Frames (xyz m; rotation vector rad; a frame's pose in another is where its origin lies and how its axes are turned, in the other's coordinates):
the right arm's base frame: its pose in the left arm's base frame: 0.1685 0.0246 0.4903 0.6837 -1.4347 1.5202
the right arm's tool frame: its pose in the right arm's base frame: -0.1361 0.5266 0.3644 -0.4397 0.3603 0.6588
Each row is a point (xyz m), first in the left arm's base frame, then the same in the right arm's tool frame.
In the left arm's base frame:
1: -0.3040 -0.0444 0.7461
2: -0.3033 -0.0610 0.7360
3: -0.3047 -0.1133 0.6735
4: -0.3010 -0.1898 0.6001
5: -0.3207 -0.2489 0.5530
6: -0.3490 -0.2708 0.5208
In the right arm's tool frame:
1: 0.3589 -0.4778 -0.1589
2: 0.3442 -0.4713 -0.1479
3: 0.2904 -0.4211 -0.1129
4: 0.2136 -0.3662 -0.0645
5: 0.1728 -0.3264 -0.0111
6: 0.1671 -0.2918 0.0218

